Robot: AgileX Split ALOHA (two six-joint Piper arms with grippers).
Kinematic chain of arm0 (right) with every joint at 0, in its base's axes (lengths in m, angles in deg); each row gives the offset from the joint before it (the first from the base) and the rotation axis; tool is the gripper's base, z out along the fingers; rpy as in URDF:
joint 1: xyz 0 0 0.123 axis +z
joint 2: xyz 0 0 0 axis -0.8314 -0.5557 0
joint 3: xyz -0.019 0.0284 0.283 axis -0.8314 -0.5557 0
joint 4: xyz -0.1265 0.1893 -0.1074 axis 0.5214 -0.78 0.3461
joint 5: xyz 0 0 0 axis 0.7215 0.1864 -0.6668
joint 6: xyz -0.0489 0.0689 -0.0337 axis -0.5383 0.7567 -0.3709
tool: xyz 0 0 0 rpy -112.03 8.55 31.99
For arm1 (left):
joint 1: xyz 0 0 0.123 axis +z
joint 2: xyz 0 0 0 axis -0.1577 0.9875 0
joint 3: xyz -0.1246 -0.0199 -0.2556 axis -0.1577 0.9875 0
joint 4: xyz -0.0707 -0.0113 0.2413 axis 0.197 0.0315 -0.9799
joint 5: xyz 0 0 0 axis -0.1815 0.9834 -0.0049
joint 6: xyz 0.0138 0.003 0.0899 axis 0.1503 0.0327 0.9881
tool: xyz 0 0 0 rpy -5.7 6.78 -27.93
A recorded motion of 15 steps. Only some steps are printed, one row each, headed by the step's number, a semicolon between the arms.
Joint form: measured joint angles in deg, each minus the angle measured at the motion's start. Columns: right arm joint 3, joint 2, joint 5, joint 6, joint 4, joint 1; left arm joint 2, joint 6, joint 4, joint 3, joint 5, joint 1.
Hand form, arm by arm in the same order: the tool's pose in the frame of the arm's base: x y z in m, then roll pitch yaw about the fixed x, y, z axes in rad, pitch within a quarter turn. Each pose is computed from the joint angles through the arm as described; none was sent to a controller.
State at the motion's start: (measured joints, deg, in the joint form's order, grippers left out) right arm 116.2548 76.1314 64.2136 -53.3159 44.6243 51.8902; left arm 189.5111 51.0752 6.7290 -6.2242 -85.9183 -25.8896
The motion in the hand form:
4: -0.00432 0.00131 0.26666 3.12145 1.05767 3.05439; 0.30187 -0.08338 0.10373 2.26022 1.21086 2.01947
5: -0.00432 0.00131 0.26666 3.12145 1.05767 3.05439; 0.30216 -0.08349 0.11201 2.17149 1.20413 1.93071
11: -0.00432 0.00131 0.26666 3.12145 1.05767 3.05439; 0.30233 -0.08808 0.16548 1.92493 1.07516 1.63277
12: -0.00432 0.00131 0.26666 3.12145 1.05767 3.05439; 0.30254 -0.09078 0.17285 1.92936 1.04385 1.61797
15: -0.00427 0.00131 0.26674 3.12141 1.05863 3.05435; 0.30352 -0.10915 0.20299 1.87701 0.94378 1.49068
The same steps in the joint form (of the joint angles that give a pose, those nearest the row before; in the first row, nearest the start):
4: 0.00 0.00 0.00 0.00 0.00 0.00; -3.83 4.26 -0.08 0.00 0.52 0.00
5: 0.00 0.00 0.00 0.00 0.00 0.00; -5.44 5.79 -0.08 0.00 0.88 0.00
11: 0.00 0.00 0.00 0.00 0.00 0.00; -17.26 15.26 -2.26 -1.84 12.35 -0.13
12: 0.00 0.00 0.00 0.00 0.00 0.00; -18.90 16.85 -2.72 -2.64 15.48 -0.46
15: 0.00 0.00 -0.06 0.00 0.00 0.00; -23.70 22.67 -3.62 -6.58 24.25 -3.28

